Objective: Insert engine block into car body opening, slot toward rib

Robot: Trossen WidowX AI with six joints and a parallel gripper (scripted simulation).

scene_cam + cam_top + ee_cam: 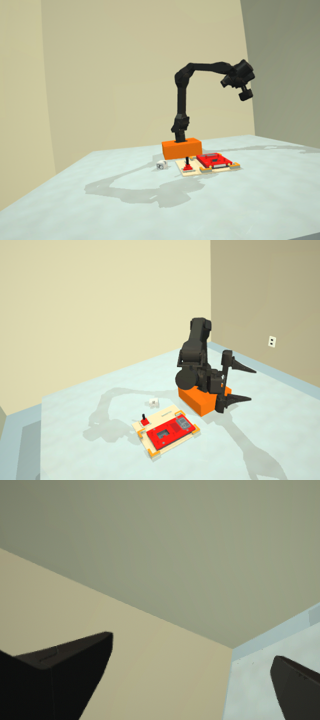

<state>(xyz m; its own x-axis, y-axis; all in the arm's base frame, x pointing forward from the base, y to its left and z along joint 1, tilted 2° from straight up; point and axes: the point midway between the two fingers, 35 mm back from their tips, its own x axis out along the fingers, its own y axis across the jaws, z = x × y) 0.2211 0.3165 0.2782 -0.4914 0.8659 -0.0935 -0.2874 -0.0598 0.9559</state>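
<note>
Right now the engine block is 510 mm to the right of my gripper tip, 340 mm below it and 20 mm ahead of it. Round my gripper tip: black post 440 mm to the right, 330 mm below, 140 mm ahead.
</note>
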